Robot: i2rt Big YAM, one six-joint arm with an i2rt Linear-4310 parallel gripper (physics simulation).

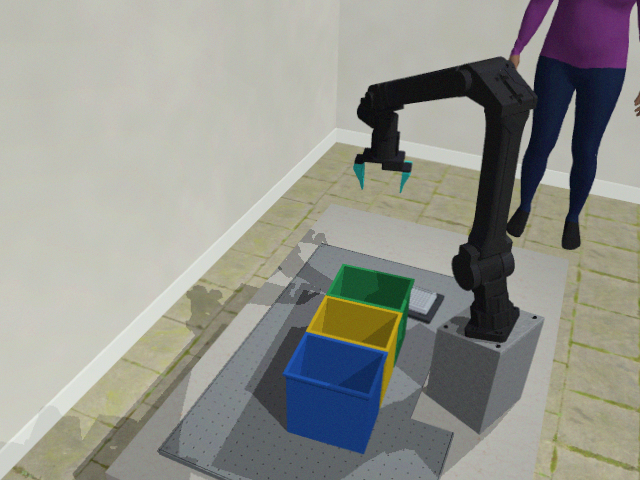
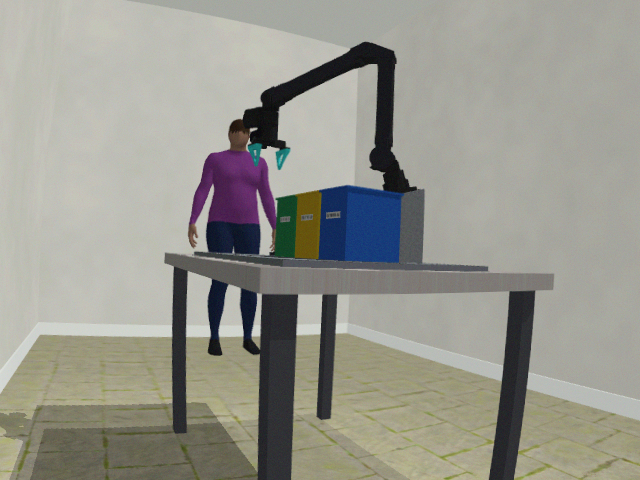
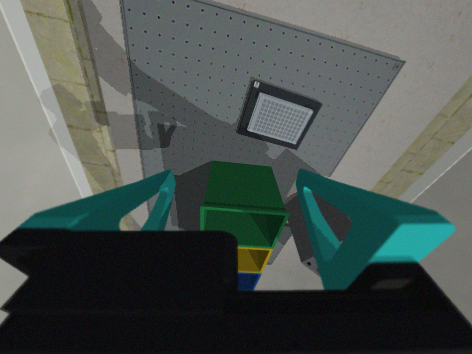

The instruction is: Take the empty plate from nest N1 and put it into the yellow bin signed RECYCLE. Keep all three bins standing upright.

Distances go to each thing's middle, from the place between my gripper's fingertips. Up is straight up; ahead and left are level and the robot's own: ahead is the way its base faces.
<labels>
My gripper is now 29 cm above the well plate [image 3: 272, 117], 12 cm past it and 2 cm to the right of it. Also, from my hand: dark nest [image 3: 273, 91] 30 cm below, 12 cm behind, 2 cm to the left; then green bin [image 1: 361, 285] 22 cm to the left, 22 cm below, 9 cm behind; then yellow bin [image 1: 357, 323] 35 cm to the left, 22 cm below, 11 cm behind.
</labels>
